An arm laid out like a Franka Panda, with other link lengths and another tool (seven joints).
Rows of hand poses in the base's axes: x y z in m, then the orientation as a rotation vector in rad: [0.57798, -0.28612, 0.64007, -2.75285, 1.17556, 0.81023]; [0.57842, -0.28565, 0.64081, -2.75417, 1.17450, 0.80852]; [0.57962, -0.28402, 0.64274, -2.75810, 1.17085, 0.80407]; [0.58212, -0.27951, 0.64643, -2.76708, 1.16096, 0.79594]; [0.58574, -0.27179, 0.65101, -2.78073, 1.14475, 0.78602]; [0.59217, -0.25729, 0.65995, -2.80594, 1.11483, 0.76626]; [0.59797, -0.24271, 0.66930, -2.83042, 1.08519, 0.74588]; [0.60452, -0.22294, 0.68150, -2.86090, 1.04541, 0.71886]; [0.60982, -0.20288, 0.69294, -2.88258, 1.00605, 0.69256]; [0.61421, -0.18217, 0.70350, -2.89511, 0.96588, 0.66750]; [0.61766, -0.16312, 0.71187, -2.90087, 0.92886, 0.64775]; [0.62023, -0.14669, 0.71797, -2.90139, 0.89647, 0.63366]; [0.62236, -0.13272, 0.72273, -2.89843, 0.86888, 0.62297]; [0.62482, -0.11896, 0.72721, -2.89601, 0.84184, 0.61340]
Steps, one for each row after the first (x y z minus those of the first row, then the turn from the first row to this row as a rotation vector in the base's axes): [0.00044, 0.00047, 0.00074, -0.00054, -0.00109, 0.00099]; [0.00164, 0.00210, 0.00267, -0.00190, -0.00399, 0.00423]; [0.00414, 0.00661, 0.00636, -0.00425, -0.00946, 0.01253]; [0.00776, 0.01433, 0.01094, -0.00732, -0.01625, 0.02591]; [0.01419, 0.02883, 0.01988, -0.01343, -0.02953, 0.05055]; [0.01999, 0.04341, 0.02923, -0.01963, -0.04302, 0.07474]; [0.02654, 0.06318, 0.04143, -0.02682, -0.06091, 0.10623]; [0.03184, 0.08324, 0.05287, -0.02784, -0.07957, 0.13377]; [0.03623, 0.10395, 0.06343, -0.02165, -0.09912, 0.15797]; [0.03968, 0.12300, 0.07180, -0.01150, -0.11600, 0.17821]; [0.04225, 0.13943, 0.07790, 0.00098, -0.12956, 0.19437]; [0.04438, 0.15340, 0.08266, 0.01433, -0.14095, 0.20692]; [0.04684, 0.16716, 0.08714, 0.02689, -0.15137, 0.21965]
